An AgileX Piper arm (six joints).
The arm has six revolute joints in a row. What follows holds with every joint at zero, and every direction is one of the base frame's. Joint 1 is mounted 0.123 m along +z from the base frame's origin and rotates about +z. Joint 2 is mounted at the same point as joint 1 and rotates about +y. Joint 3 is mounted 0.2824 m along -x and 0.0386 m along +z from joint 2 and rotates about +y. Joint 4 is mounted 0.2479 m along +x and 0.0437 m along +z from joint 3 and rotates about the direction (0.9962, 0, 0.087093). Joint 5 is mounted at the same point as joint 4 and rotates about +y. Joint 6 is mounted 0.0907 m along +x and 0.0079 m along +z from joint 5 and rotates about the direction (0.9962, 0, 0.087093). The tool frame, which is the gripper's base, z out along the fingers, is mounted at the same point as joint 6; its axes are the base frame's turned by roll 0, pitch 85.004 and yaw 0 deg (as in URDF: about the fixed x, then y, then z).
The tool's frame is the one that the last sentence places.
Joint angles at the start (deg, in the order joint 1, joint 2, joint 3, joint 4, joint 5, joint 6):
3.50, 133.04, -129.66, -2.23, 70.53, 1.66
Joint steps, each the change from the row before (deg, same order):
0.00, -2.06, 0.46, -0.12, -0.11, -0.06
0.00, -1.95, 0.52, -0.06, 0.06, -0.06
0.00, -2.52, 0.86, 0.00, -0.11, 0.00
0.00, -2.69, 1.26, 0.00, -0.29, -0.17
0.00, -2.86, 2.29, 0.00, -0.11, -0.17
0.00, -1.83, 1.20, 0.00, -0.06, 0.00
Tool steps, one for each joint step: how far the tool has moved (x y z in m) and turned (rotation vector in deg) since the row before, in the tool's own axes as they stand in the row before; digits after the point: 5 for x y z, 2 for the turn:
-0.00104, -0.00077, -0.01654, 0.09, -1.71, -0.04
-0.00047, -0.00067, -0.01526, 0.04, -1.37, -0.02
-0.00021, -0.00074, -0.01887, -0.02, -1.77, 0.07
0.00056, -0.00074, -0.01861, -0.02, -1.72, -0.11
0.00365, -0.00065, -0.01559, -0.01, -0.68, -0.15
0.00187, -0.00045, -0.01100, -0.01, -0.69, 0.02

